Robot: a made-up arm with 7 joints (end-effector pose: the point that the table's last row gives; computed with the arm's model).
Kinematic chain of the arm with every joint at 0, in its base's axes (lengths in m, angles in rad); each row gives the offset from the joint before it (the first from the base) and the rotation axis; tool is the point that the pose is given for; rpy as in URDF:
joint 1: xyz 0 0 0.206 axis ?
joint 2: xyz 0 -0.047 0.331 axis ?
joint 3: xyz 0 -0.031 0.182 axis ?
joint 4: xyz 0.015 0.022 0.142 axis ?
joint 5: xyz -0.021 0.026 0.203 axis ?
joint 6: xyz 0 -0.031 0.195 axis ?
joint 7: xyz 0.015 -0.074 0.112 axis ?
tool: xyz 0 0 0 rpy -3.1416 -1.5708 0
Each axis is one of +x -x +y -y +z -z.
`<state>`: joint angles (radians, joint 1 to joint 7).
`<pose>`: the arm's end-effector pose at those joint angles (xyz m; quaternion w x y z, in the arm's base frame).
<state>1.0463 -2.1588 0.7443 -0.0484 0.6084 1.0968 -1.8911</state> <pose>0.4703 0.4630 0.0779 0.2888 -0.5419 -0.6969 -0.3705</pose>
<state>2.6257 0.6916 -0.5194 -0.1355 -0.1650 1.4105 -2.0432</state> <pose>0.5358 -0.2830 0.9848 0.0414 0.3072 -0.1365 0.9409</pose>
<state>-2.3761 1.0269 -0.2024 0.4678 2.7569 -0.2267 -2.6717</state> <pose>0.4113 0.3486 1.1584 0.4522 -0.0061 0.8919 0.0110</pose>
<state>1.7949 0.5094 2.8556 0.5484 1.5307 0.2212 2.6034</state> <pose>0.1558 -0.6340 0.9927 0.6816 0.2545 0.6812 0.0818</pose>
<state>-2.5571 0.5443 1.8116 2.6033 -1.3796 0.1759 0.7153</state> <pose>0.2248 -0.1958 0.4298 0.6576 0.5852 -0.1239 -0.4579</pose>
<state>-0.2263 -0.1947 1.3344 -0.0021 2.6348 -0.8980 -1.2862</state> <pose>-0.0523 -0.0637 1.3392 0.3443 0.7573 -0.5195 -0.1950</pose>
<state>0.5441 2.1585 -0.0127 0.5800 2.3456 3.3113 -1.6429</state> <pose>-0.5054 -0.2547 0.4201 0.8016 0.1121 0.3818 -0.4463</pose>
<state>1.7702 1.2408 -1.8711 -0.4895 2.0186 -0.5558 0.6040</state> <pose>0.0896 -0.6601 0.9794 0.6885 -0.3878 -0.3104 -0.5284</pose>
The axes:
joint 1: +z
joint 2: -y
joint 3: +z
joint 4: +y
joint 5: +z
joint 6: -y
joint 7: +x

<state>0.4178 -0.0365 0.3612 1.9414 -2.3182 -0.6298 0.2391</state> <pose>0.3652 0.3402 0.8111 0.8900 0.3680 -0.0037 0.2692</pose>
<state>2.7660 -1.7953 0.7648 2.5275 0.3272 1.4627 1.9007</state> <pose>0.0026 -0.0988 0.2368 0.6184 0.6727 0.3330 0.2327</pose>
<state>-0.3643 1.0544 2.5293 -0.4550 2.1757 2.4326 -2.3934</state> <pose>-0.5841 0.0902 0.8634 0.6978 -0.2061 -0.3827 -0.5694</pose>
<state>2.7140 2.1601 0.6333 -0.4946 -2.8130 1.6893 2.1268</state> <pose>0.4248 -0.1869 -0.0291 0.3287 0.1264 0.9359 0.0058</pose>
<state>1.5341 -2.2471 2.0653 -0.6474 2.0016 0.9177 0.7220</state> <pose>0.2723 0.5461 -0.0012 0.4900 0.1786 0.7450 0.4158</pose>
